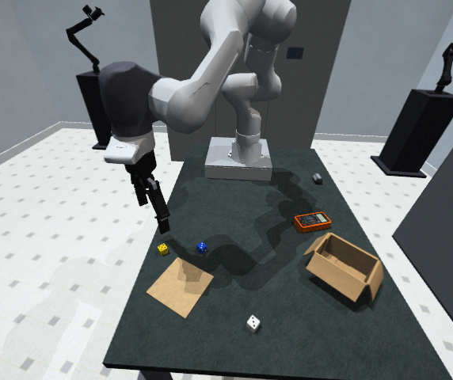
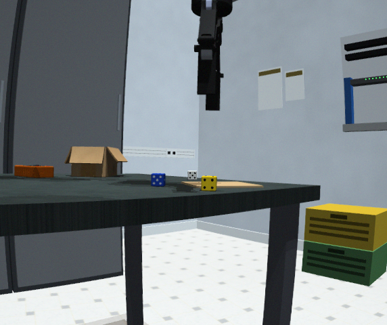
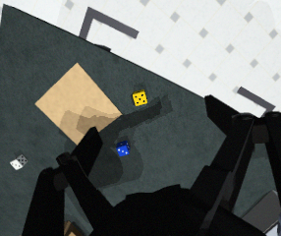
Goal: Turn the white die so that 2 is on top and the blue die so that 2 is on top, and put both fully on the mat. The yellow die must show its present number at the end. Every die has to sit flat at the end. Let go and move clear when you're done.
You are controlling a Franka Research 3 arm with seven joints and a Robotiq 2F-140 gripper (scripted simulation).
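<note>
Right now the yellow die is 150 mm below my hand, 10 mm to the left of it and 10 mm ahead of it. Round my hand: tan mat 160 mm below, 120 mm ahead, 100 mm to the left; blue die 150 mm below, 140 mm to the left, 10 mm behind; white die 310 mm to the left, 210 mm ahead, 150 mm below.
</note>
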